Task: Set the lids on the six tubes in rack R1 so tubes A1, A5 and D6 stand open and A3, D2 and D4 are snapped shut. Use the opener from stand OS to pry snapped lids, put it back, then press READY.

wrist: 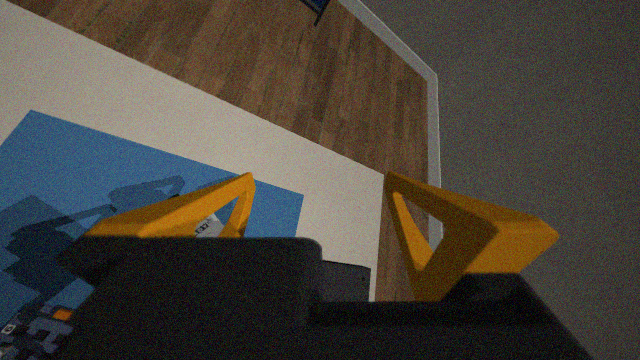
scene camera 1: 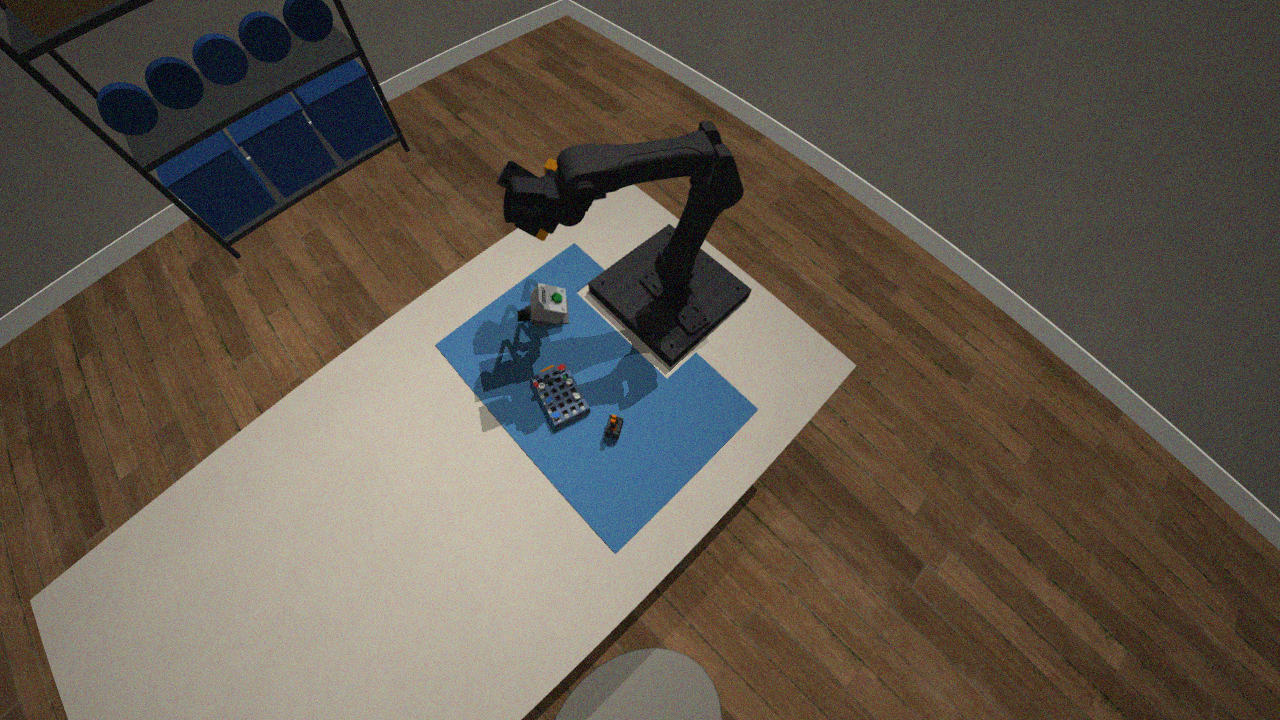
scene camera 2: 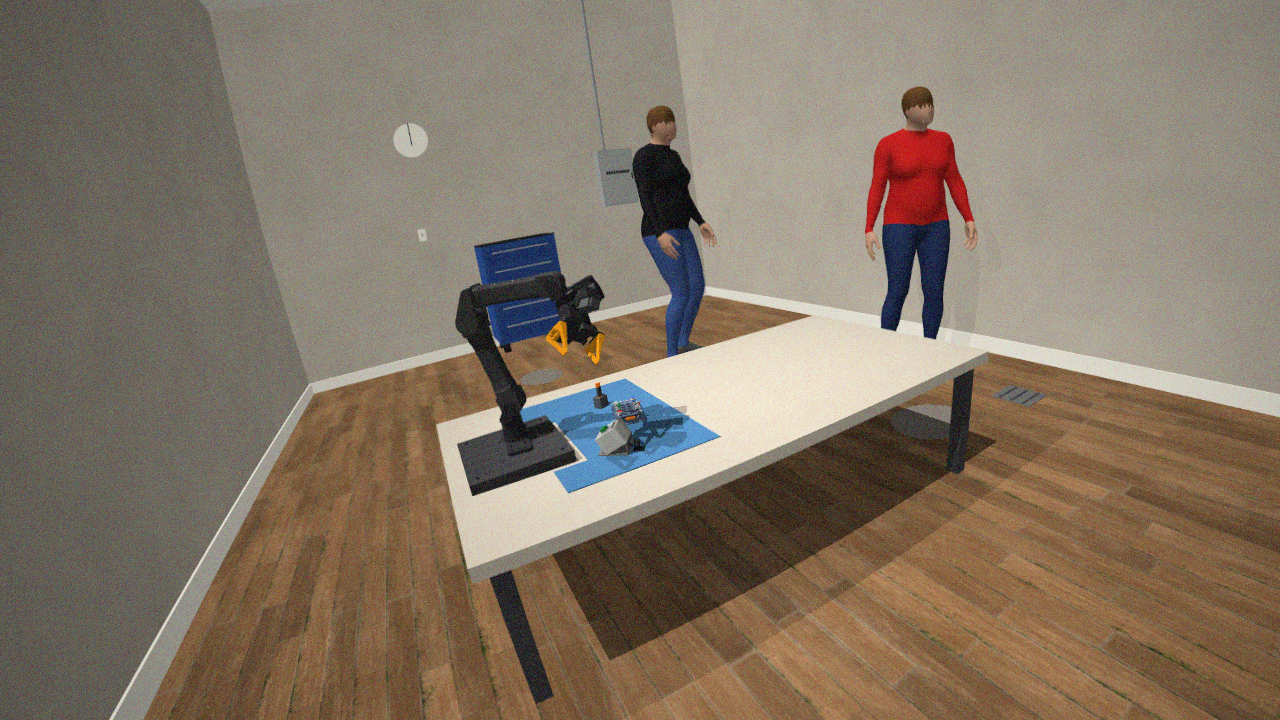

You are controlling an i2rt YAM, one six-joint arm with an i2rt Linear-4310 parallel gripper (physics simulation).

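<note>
Rack R1, a small grey block holding tubes with red, blue and white marks, sits on the blue mat. Tube labels and lid states are too small to tell. Stand OS is dark; the opener's orange top sticks up from it. A grey box carries the green READY button; part of the box shows behind a finger in the wrist view. My gripper is open and empty, high above the table.
The arm's black base stands at one end of the white table. A shelf unit, a blue cabinet and two people stand away from the table.
</note>
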